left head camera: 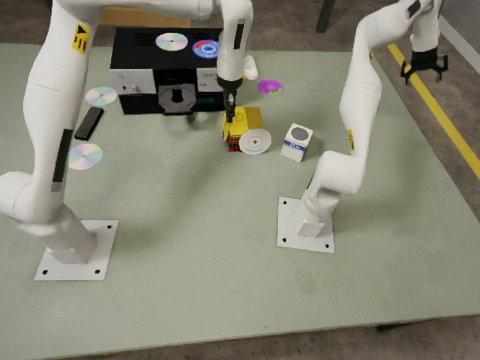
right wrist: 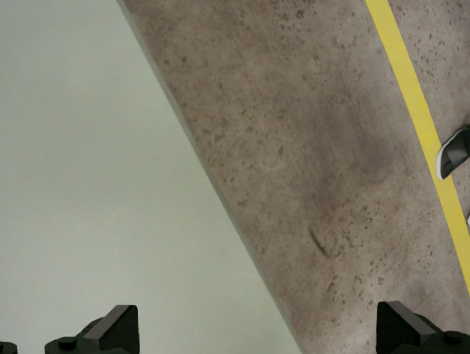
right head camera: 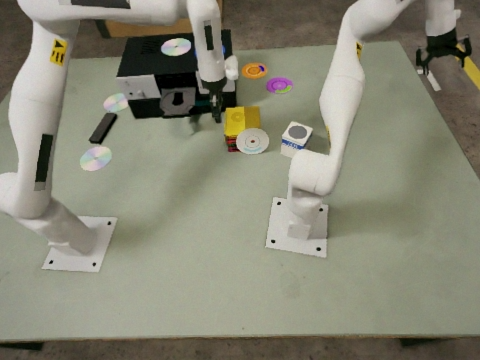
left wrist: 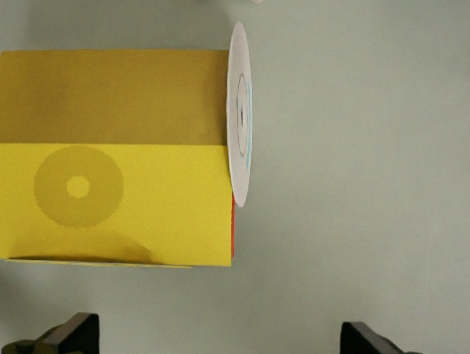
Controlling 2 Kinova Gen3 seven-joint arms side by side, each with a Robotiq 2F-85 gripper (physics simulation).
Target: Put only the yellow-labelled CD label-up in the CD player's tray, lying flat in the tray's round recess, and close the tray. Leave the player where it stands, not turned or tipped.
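Frame: origin at the left arm's base, x right, y ahead, z up, level; millimetres.
Seen in the pictures: left gripper, fingertip midpoint: (left head camera: 227, 112) (right head camera: 219, 112) (left wrist: 220, 346); right gripper, fingertip midpoint: (left head camera: 422, 83) (right wrist: 257, 331) (right head camera: 443, 71); left arm's base at its link origin: (left head camera: 79, 248) (right head camera: 81, 242); right arm's base at its link origin: (left head camera: 305, 223) (right head camera: 297, 225).
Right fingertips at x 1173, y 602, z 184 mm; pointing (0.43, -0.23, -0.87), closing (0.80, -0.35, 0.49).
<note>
Offsets run from my right fingertips to a thing's top centre. "spot": to the spot under its first point.
The yellow-labelled CD (left head camera: 226, 131) (left wrist: 100, 262) stands on edge against the left side of a yellow box {dx -686, dy -144, dz -90 mm} (left head camera: 254, 117) (right head camera: 250, 117) (left wrist: 115, 100). It is nearly edge-on in the left wrist view, and I cannot make it out in the right head view. My left gripper (left head camera: 229, 120) (right head camera: 217, 120) (left wrist: 220, 332) is open and empty, pointing down beside that CD, with its fingers apart from it. The black CD player {spot: dx -1093, dy +69, dz +16 mm} (left head camera: 135, 52) (right head camera: 145, 60) has its tray {dx -939, dy -46, dz -47 mm} (left head camera: 188, 100) (right head camera: 188, 102) out, with the round recess empty. My right gripper (left head camera: 423, 80) (right head camera: 440, 65) (right wrist: 257, 331) is open and empty near the table's right edge.
A white CD {dx -648, dy -218, dz -67 mm} (left head camera: 261, 139) (right head camera: 258, 144) (left wrist: 239, 175) leans on the box's front. A small white box {dx -491, dy -205, dz -88 mm} (left head camera: 296, 145) (right head camera: 295, 142) stands right of it. A remote {dx -1271, dy -111, dz -164 mm} (left head camera: 90, 124) (right head camera: 103, 128), silver discs and a purple disc {dx -546, dy +175, dz -183 mm} (left head camera: 270, 87) (right head camera: 279, 85) lie around the player. Discs lie on its top.
</note>
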